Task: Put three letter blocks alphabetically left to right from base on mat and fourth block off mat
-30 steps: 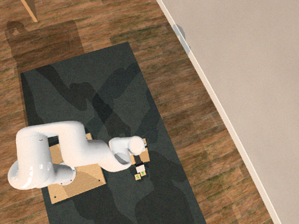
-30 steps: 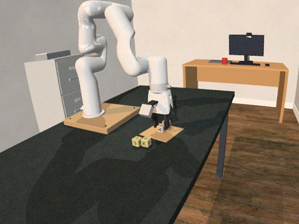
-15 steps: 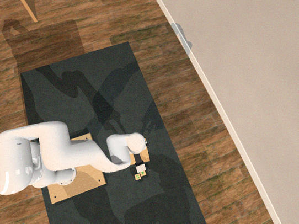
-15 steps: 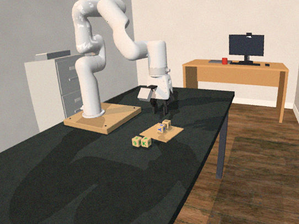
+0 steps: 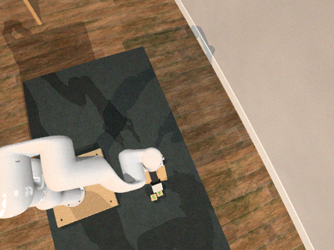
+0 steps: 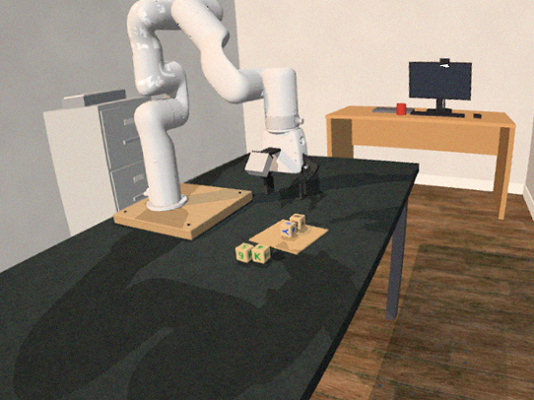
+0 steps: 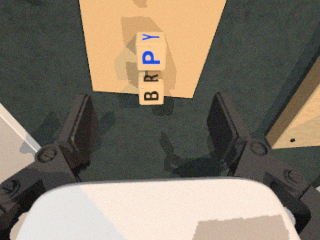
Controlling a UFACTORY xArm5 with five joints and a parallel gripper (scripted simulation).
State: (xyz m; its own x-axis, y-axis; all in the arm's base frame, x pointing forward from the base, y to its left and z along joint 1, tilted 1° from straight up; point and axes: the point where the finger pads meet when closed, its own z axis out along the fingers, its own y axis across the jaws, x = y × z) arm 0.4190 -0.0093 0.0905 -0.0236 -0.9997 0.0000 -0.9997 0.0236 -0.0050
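My hand is 4 cm past the green-lettered block, 14 cm to the left of it and 10 cm above it. Round my hand: tan mat 11 cm below.
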